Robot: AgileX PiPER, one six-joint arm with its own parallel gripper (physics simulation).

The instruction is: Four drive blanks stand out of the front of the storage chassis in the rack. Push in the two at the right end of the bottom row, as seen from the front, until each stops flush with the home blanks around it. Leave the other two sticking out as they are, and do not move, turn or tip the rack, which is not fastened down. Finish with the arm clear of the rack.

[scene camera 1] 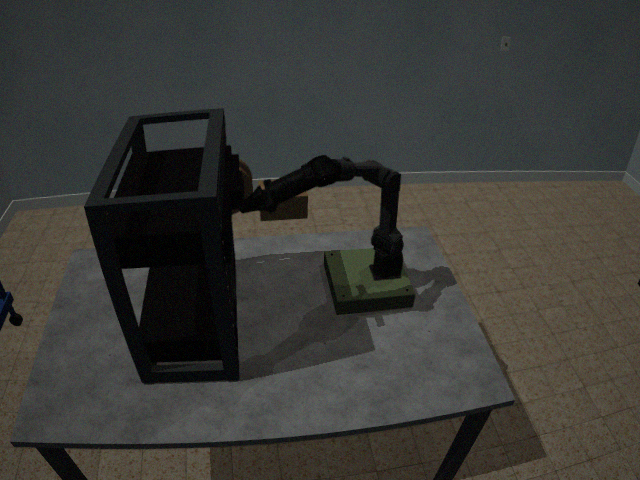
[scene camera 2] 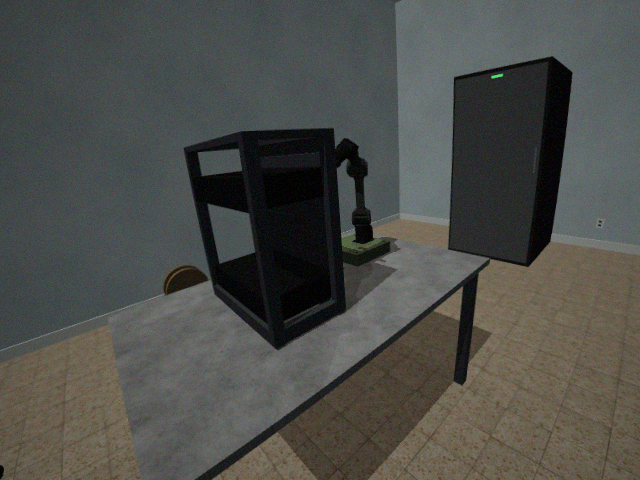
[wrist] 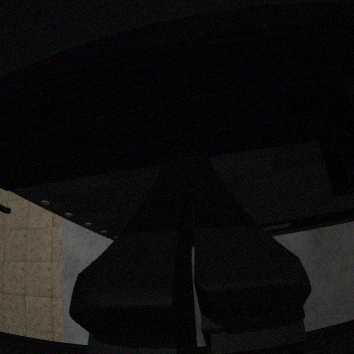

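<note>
The dark rack (scene camera 1: 227,310) (scene camera 2: 265,248) stands upright on the table. The storage chassis (scene camera 1: 160,248) (scene camera 2: 294,188) is in its upper part, its front towards the arm. My gripper (scene camera 1: 245,207) (wrist: 188,164) is at the chassis front, pointing at it; its two fingers are together, with a thin slit between their bases and nothing seen between them. The fingertips merge with the black front in the wrist view, so contact cannot be told. The drive blanks are too dark to tell apart, and which ones stand out cannot be read. In scene camera 2 the gripper is hidden behind the rack.
The arm's green base (scene camera 1: 369,299) (scene camera 2: 364,253) stands on the grey table (scene camera 1: 310,403) (scene camera 2: 217,397) in front of the rack. A second dark unit (scene camera 1: 180,310) (scene camera 2: 305,297) lies low in the rack. A tall dark cabinet (scene camera 2: 496,165) stands on the floor behind. A brown box (scene camera 1: 289,208) is beyond the table.
</note>
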